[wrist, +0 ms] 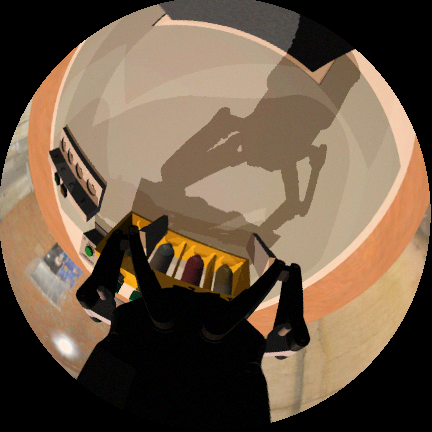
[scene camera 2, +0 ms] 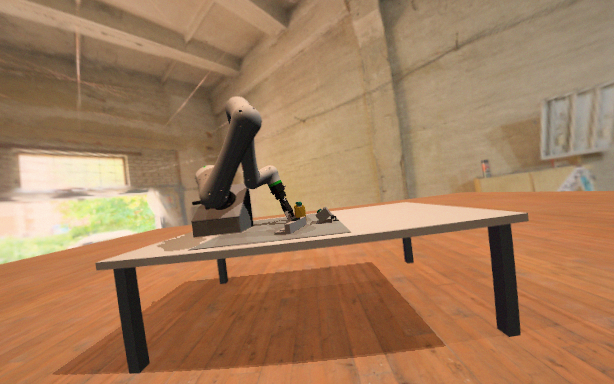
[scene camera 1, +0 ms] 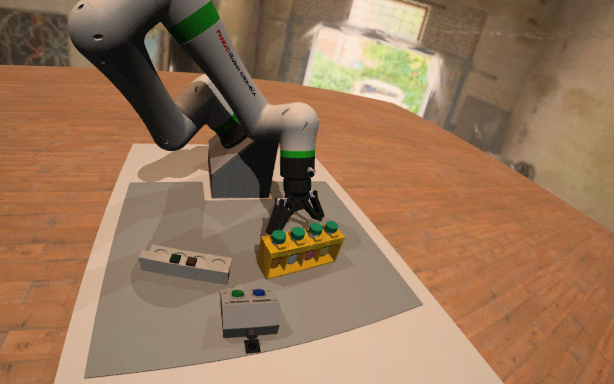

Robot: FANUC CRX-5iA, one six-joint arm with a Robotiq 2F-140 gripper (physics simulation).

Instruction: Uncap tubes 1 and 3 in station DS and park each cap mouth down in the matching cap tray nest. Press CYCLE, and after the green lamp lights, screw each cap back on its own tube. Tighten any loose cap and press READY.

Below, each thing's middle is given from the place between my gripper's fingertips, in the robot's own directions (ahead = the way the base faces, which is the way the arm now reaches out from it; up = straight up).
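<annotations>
You'd find the grey button box (scene camera 1: 250, 316) 4 cm above my hand, 22 cm ahead of it and 19 cm to the right of it.
</annotations>
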